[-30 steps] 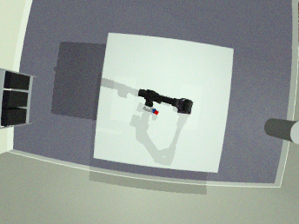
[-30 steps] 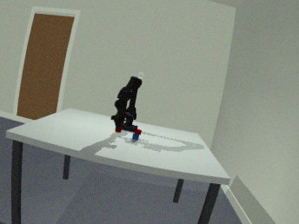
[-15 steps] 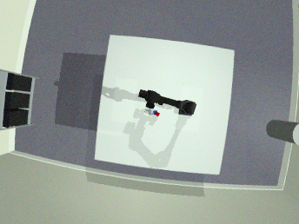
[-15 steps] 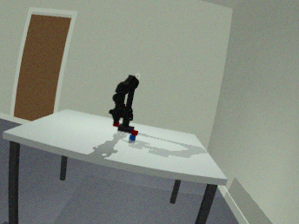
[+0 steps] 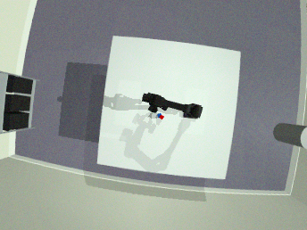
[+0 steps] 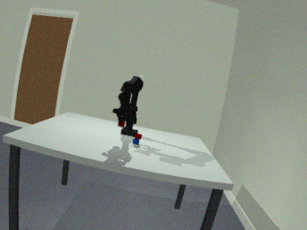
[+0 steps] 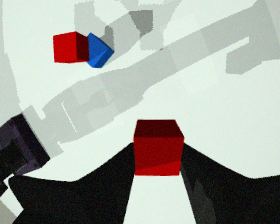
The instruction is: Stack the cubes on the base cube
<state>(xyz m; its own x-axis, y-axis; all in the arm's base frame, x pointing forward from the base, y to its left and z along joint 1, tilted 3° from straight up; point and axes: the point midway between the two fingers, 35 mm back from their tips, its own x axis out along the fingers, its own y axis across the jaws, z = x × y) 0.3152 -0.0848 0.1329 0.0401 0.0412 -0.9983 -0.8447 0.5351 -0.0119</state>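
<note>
The blue cube is 120 mm to the left of my gripper tip, 110 mm below it and 20 mm behind it.
</note>
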